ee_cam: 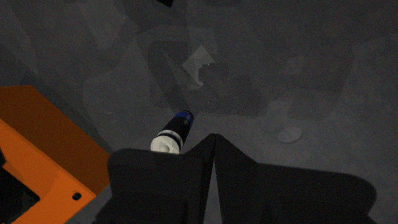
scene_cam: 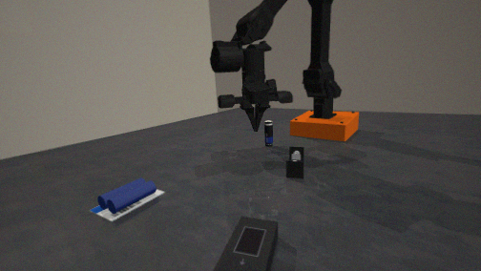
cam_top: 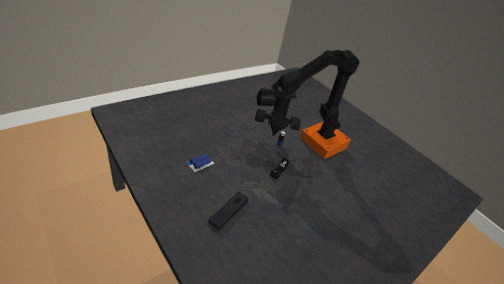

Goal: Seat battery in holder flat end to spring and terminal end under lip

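The battery is 3 cm behind my gripper tip, 2 cm to the left of it and 1 cm below it. Also, from my gripper tip: white card 34 cm ahead, 3 cm below; then flat black box 36 cm ahead, 25 cm to the left, 3 cm below.
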